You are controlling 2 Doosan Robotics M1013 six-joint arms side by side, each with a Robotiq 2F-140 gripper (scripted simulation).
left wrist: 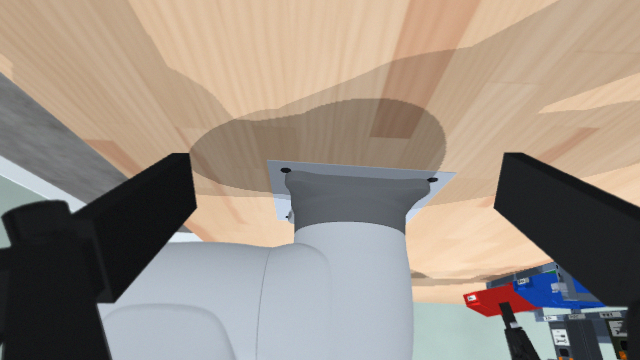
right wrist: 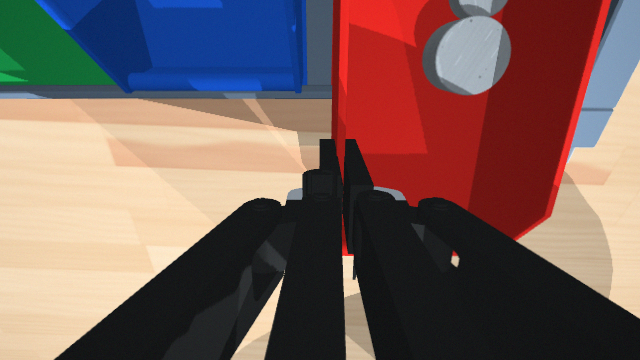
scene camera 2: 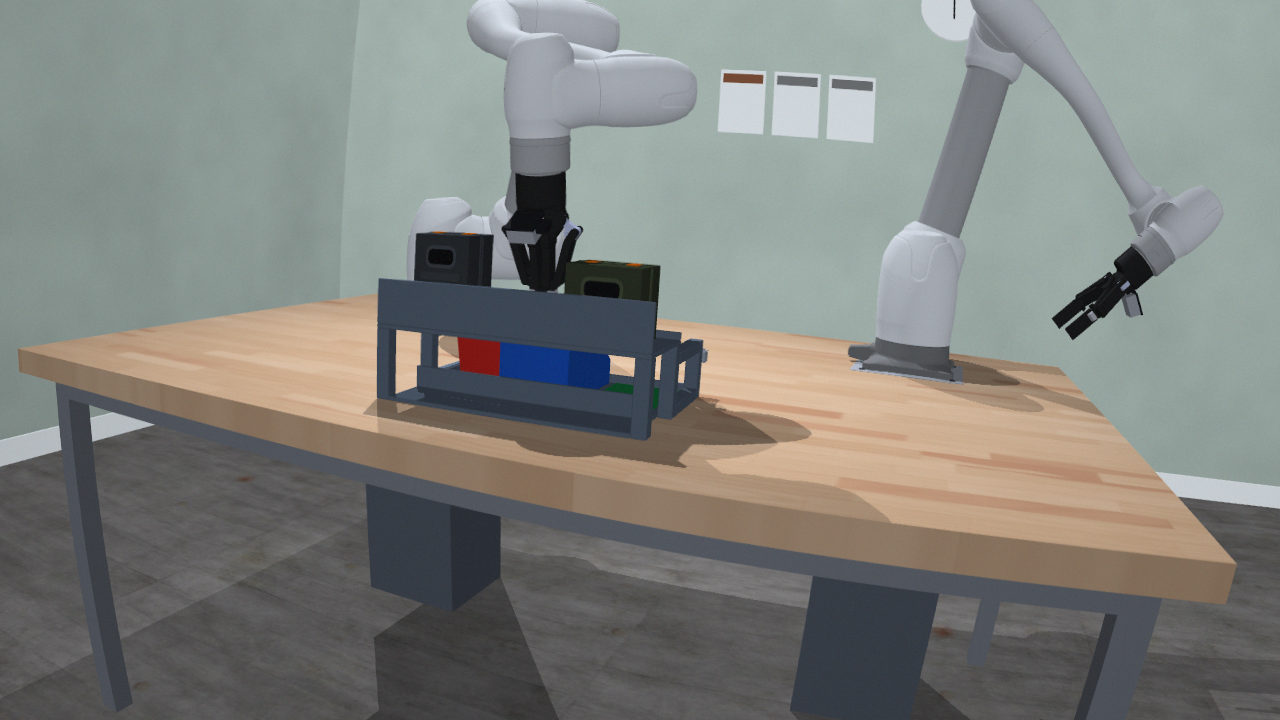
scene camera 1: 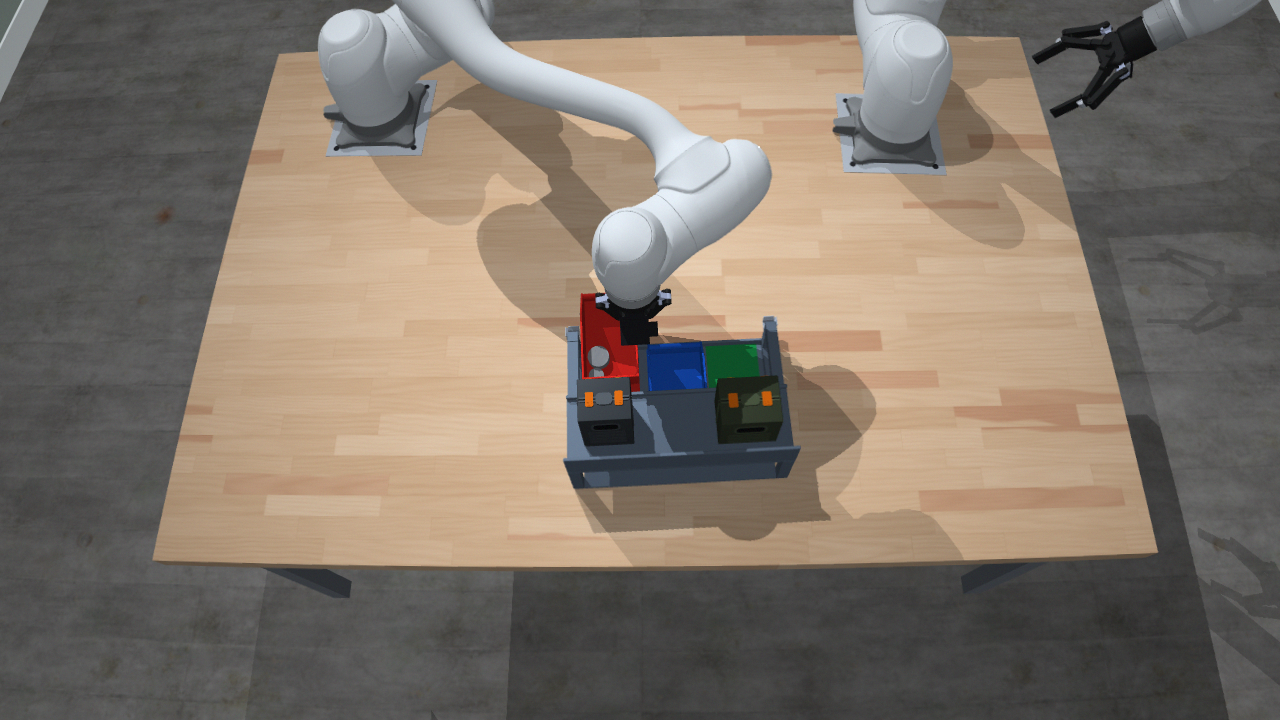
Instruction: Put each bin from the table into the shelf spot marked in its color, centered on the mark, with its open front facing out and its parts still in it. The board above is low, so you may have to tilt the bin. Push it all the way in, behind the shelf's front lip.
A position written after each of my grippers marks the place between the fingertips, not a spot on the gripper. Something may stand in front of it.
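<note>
A red bin is in view in scene camera 1 [scene camera 1: 598,328], scene camera 2 [scene camera 2: 478,356], the left wrist view [left wrist: 486,302] and the right wrist view [right wrist: 500,154]. A blue bin is visible in scene camera 2 [scene camera 2: 581,369], scene camera 1 [scene camera 1: 675,366], the left wrist view [left wrist: 537,290] and the right wrist view [right wrist: 138,52]. My left gripper is seen in scene camera 1 [scene camera 1: 1043,86], in scene camera 2 [scene camera 2: 1061,328] and in the left wrist view [left wrist: 344,181]. My right gripper [scene camera 1: 635,323] is in view.
</note>
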